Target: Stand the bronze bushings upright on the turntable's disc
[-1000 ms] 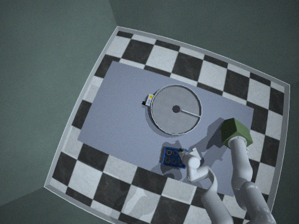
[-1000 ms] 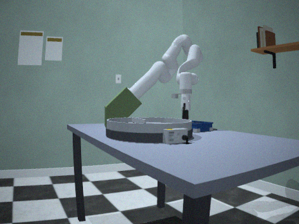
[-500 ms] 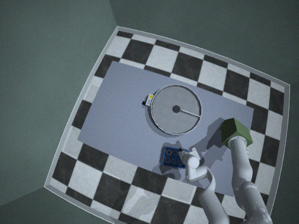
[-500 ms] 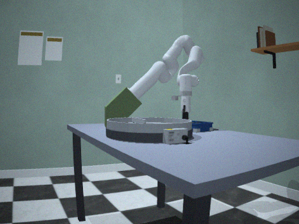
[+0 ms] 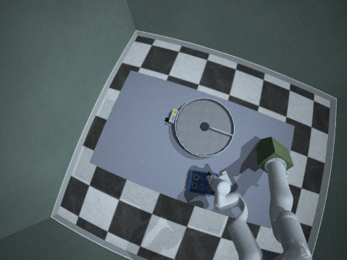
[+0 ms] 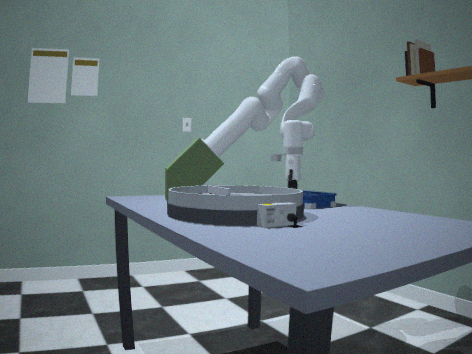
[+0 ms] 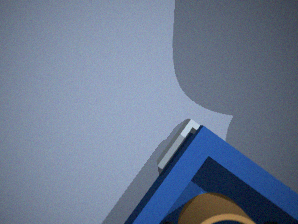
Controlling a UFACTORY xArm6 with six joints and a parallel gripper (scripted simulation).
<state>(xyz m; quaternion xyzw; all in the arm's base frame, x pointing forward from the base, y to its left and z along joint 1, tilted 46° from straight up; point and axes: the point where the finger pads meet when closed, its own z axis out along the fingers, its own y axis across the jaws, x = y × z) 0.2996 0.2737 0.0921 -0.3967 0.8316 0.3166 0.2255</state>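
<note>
Right now the blue crate is 40 mm to the left of my hand, 40 mm ahead of it and 20 mm below it. The rest, counted from my hand: round turntable disc: 310 mm to the right, 210 mm ahead, 10 mm above; turntable: 310 mm to the right, 230 mm ahead.
</note>
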